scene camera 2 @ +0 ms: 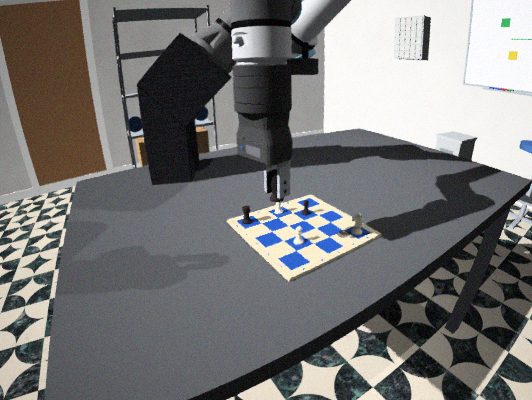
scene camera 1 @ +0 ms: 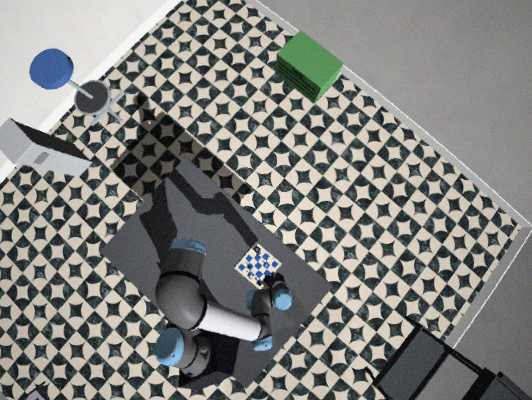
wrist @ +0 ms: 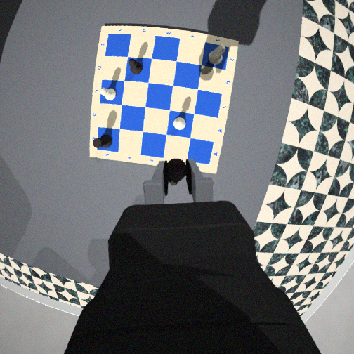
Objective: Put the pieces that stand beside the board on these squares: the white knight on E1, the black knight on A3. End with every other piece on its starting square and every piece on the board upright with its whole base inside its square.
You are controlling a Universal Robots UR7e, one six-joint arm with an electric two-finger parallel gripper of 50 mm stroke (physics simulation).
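Pixels of known places: gripper, between the fingertips: [scene camera 2: 277, 193] [scene camera 1: 272, 274]; arm's base, origin of its link: [scene camera 2: 208, 56] [scene camera 1: 196, 355].
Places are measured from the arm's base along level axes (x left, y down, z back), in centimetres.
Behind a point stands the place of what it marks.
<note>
The white knight [scene camera 2: 357, 224] @(z -49.8, x 12.6, y 32.0 cm) [wrist: 215, 55] stands upright on blue corner square E1 of the board [scene camera 1: 270, 261] @(z -50.5, x 1.3, y 33.9 cm) [scene camera 2: 314, 254] @(z -51.5, x 1.9, y 33.9 cm) [wrist: 160, 72]. My gripper [scene camera 2: 275, 194] @(z -47.7, x -3.1, y 23.1 cm) [wrist: 176, 170] is shut on the black knight [scene camera 2: 273, 190] @(z -47.6, x -3.7, y 22.5 cm) [wrist: 175, 169]. It holds it in the air, over the A-row side of the board near A2 and A3 in the wrist view. The knight's lower part is mostly hidden. Square A3 [wrist: 152, 145] is bare. A black piece [scene camera 2: 246, 215] @(z -36.2, x -4.2, y 32.2 cm) [wrist: 105, 140] stands on A5, a white piece [scene camera 2: 279, 207] @(z -35.5, x 3.5, y 32.6 cm) [wrist: 109, 93] on C5.
A black piece [scene camera 2: 306, 207] @(z -38.6, x 8.2, y 32.3 cm) [wrist: 135, 66] stands on D4 and a white pawn [scene camera 2: 299, 235] @(z -47.2, x 1.4, y 32.3 cm) [wrist: 179, 123] on B2. The dark table [scene camera 1: 220, 250] @(z -31.5, x 29.1, y 34.5 cm) [scene camera 2: 150, 310] @(z -52.4, x -25.6, y 34.5 cm) surrounds the board. The arm's shadow falls beside the E1 corner.
</note>
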